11 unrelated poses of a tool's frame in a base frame.
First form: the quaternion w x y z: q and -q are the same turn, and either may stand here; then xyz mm.
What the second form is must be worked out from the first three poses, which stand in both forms.
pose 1, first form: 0.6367 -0.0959 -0.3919 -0.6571 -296 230 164
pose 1, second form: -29.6 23.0 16.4 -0.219 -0.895 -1.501
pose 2, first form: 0.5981 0.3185 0.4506 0.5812 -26 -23 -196
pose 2, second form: -2.6 -2.3 -19.6 0.739 1.045 1.348
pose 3, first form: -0.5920 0.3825 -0.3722 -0.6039 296 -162 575
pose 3, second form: 29.6 -16.2 57.5 -0.890 0.866 1.405
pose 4, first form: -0.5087 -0.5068 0.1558 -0.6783 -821 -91 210
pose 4, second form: -82.1 -9.1 21.0 1.221 -0.375 1.634
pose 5, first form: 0.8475 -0.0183 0.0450 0.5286 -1 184 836
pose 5, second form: -0.1 18.4 83.6 -0.039 0.095 1.114
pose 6, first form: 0.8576 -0.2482 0.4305 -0.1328 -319 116 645
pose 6, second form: -31.9 11.6 64.5 -0.521 0.904 -0.279
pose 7, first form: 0.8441 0.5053 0.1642 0.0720 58 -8 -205
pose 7, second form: 5.8 -0.8 -20.5 1.067 0.347 0.152
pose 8, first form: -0.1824 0.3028 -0.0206 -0.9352 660 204 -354
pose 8, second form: 66.0 20.4 -35.4 -0.855 0.058 2.639
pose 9, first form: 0.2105 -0.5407 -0.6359 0.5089 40 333 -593
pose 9, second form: 4.0 33.3 -59.3 -1.503 -1.768 1.415
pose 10, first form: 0.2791 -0.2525 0.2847 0.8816 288 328 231
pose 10, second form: 28.8 32.8 23.1 -0.677 0.764 2.365
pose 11, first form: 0.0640 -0.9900 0.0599 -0.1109 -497 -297 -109
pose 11, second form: -49.7 -29.7 -10.9 -2.989 0.181 -0.335
